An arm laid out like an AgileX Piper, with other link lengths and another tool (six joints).
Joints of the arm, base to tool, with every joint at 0 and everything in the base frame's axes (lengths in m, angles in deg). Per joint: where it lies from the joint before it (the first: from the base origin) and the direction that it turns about. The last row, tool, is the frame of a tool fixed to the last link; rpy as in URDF.
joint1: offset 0 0 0.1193 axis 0 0 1
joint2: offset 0 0 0 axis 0 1 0
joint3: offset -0.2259 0 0.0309 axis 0 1 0
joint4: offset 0.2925 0 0.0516 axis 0.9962 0 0.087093
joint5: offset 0 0 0 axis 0 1 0
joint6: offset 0.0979 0 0.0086 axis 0.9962 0 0.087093
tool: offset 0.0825 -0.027 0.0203 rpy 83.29 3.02 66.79
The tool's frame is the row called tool.
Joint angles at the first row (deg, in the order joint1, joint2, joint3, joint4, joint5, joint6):
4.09 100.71 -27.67 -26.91 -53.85 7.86
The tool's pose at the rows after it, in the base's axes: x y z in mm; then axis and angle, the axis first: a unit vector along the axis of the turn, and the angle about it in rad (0 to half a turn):
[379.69 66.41 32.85 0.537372 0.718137 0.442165 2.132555]
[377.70 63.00 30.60 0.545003 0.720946 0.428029 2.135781]
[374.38 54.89 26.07 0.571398 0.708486 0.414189 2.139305]
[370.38 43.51 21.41 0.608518 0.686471 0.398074 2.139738]
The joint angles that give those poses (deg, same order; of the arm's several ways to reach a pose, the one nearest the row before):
4.09 99.40 -27.68 -26.20 -50.59 7.86
4.09 98.49 -27.12 -25.50 -48.79 7.86
4.09 98.24 -26.09 -22.46 -48.42 7.86
4.19 98.04 -24.85 -17.77 -48.42 7.75

